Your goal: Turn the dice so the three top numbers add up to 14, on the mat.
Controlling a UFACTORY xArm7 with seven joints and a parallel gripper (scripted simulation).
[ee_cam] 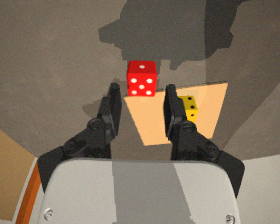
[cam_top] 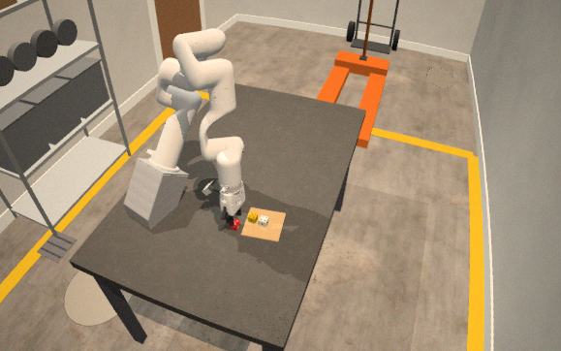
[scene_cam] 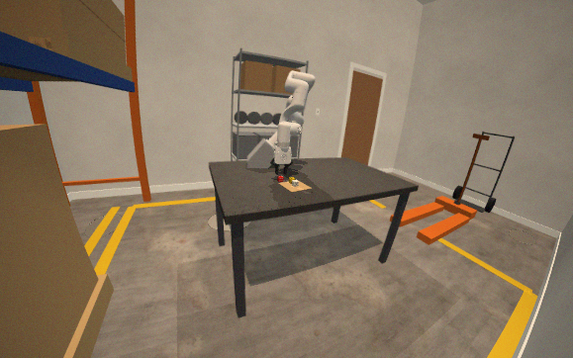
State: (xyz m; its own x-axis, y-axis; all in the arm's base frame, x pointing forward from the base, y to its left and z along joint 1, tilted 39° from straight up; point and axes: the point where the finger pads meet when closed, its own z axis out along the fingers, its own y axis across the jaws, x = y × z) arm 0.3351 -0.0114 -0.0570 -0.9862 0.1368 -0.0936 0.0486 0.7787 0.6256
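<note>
My gripper is now 50 mm above the red die. Also, from my hand: mat (100 mm ahead, 50 mm to the left, 60 mm below); yellow die (50 mm ahead, 50 mm to the left, 40 mm below); white die (100 mm ahead, 50 mm to the left, 40 mm below).
</note>
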